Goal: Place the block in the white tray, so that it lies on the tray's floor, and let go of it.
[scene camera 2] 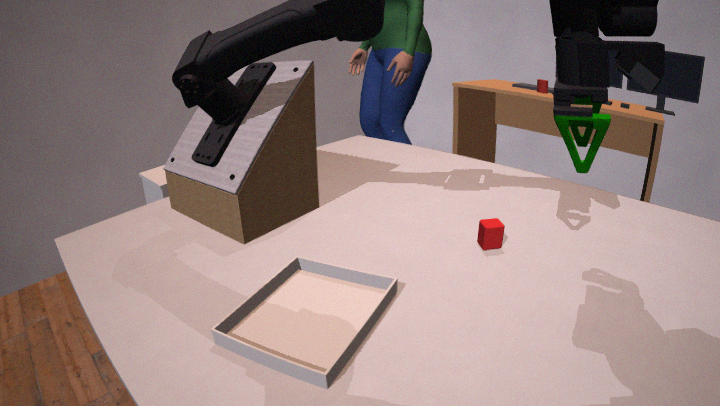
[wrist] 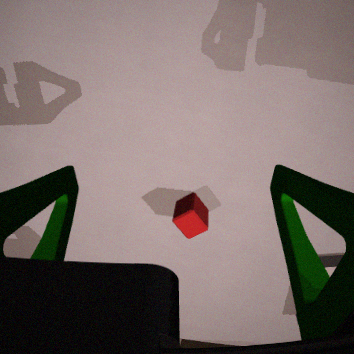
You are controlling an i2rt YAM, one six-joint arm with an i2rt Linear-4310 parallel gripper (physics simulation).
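Frame: origin at the arm's base, x down, y back, z left, level; centimetres.
Where they show: gripper, fingertip midpoint: (scene camera 2: 582, 158) (wrist: 173, 176); arm's base, link origin: (scene camera 2: 234, 112).
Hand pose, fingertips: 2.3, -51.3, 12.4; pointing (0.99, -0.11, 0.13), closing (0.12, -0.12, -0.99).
Each offset is from my fingertips to the top centre of the thing, as dx, dy, dz. Level surfaces: height alone.
A red block {+11.0, +11.7, -1.7} (scene camera 2: 490, 234) (wrist: 191, 216) stands on the table, to the right of and behind the white tray in the scene view. The white tray {+12.7, +21.3, -27.9} (scene camera 2: 272, 355) lies on the table at the lower middle of the scene view, with no block in it. My gripper (scene camera 2: 582, 168) (wrist: 173, 176) is open and empty, high above the table. In the wrist view the block shows between the two green fingers, well below them and near the middle of the gap.
The arm's slanted wooden base (scene camera 2: 282, 166) stands on the table {dx +14.7} (scene camera 2: 428, 327) behind the tray. A desk (scene camera 2: 473, 121) with a red cup (scene camera 2: 542, 86) and monitors stands beyond the table. A person (scene camera 2: 388, 95) stands behind the table.
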